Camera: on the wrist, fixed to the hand. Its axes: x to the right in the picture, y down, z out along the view.
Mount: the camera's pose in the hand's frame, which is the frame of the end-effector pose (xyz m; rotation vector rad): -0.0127 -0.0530 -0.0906 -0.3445 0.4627 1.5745
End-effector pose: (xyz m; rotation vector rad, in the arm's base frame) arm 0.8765 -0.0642 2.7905 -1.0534 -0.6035 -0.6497
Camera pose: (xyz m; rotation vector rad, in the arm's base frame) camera 0.8417 -0.1633 2.7785 -1.2786 0.7936 0.4361
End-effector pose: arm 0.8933 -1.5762 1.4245 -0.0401 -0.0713 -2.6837
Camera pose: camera 0.8798 -1.5283 1.3312 0.2911 0.3983 -1.0590
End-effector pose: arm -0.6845 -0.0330 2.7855 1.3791 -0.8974 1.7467
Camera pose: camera -0.6795 0.0697 2.7609 0.2390 1.9054 -2.2861
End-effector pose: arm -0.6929 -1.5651 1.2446 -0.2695 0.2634 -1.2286
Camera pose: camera -0.7747 -1.5751 1.1784 -0.0063 0.8754 0.3506
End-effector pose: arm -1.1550 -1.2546 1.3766 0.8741 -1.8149 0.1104
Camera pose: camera -1.0503 -1.2449 1.3876 -0.8982 -1.5778 0.8619
